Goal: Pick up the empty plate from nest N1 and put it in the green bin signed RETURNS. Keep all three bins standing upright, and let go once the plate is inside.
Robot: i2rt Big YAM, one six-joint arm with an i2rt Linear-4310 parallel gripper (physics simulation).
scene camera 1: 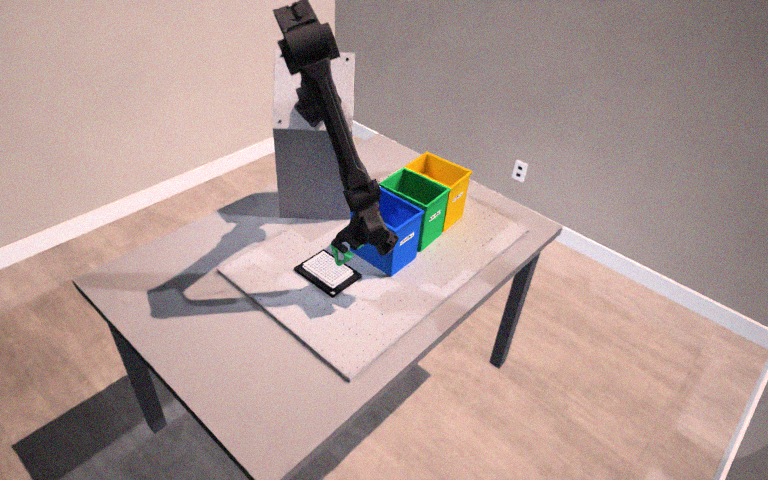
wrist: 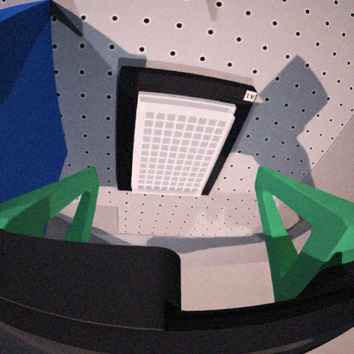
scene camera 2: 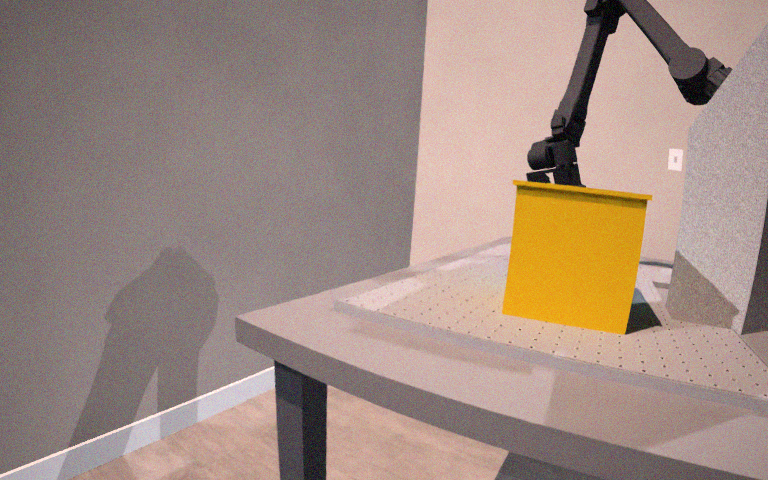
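Pixels of known places: gripper, between the fingertips: (scene camera 1: 347, 256); arm's base, origin of its link: (scene camera 2: 745, 105).
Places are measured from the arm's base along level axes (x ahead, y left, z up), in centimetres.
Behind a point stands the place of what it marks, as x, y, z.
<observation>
The white plate (scene camera 1: 327, 268) {22.1, -25.4, -35.3} (wrist: 177, 150) with a grid of square wells lies in the black nest (scene camera 1: 345, 283) {29.3, -26.4, -36.5} (wrist: 126, 130), which has a small tag at one corner. My gripper (scene camera 1: 341, 256) {28.5, -24.5, -27.8} (wrist: 176, 175) is open and empty; its green fingers are wide apart above the plate, one to each side in the wrist view. In scene camera 2 the fingertips are hidden behind the yellow bin. The green bin (scene camera 1: 431, 230) {40.1, 4.5, -31.8} stands upright between the other two bins, with its open top up and a small sign on its front, too blurred to read.
The blue bin (scene camera 1: 403, 253) {38.7, -10.4, -31.5} (wrist: 30, 115) stands upright beside the nest, close to my gripper and wrist. The yellow bin (scene camera 1: 457, 206) {41.5, 19.7, -30.8} (scene camera 2: 572, 254) {33.7, 25.3, -28.3} stands upright at the far end of the row. A tall grey pedestal (scene camera 1: 311, 175) {1.0, -5.5, -21.8} rises behind the perforated board (scene camera 1: 351, 350) {44.0, -44.4, -37.6}.
</observation>
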